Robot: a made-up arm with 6 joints. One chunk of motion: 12 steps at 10 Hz.
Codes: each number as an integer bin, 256 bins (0 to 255) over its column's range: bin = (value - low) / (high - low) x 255, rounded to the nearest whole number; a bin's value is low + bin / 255 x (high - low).
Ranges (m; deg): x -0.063..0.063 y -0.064..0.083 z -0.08..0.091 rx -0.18..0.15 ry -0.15..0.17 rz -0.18..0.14
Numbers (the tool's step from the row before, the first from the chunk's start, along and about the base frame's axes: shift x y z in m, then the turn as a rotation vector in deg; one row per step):
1: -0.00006 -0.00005 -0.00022 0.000 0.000 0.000
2: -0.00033 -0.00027 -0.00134 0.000 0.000 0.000
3: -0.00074 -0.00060 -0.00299 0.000 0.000 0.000
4: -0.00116 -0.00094 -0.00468 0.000 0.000 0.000
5: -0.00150 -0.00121 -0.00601 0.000 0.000 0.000
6: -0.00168 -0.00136 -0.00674 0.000 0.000 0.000
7: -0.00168 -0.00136 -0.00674 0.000 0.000 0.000
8: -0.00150 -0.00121 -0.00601 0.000 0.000 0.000
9: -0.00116 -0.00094 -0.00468 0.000 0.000 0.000
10: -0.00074 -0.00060 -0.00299 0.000 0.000 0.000
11: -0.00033 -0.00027 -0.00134 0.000 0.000 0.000
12: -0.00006 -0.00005 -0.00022 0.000 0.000 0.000
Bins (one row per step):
1: 127 111 119 139 120 143
2: 127 111 117 139 120 143
3: 126 110 115 139 120 143
4: 125 109 112 139 120 143
5: 124 109 110 139 120 143
6: 124 109 109 139 120 143
7: 124 109 109 139 120 143
8: 124 109 110 139 120 143
9: 125 109 112 139 120 143
10: 126 110 115 139 120 143
11: 127 111 117 139 120 143
12: 127 111 119 139 120 143

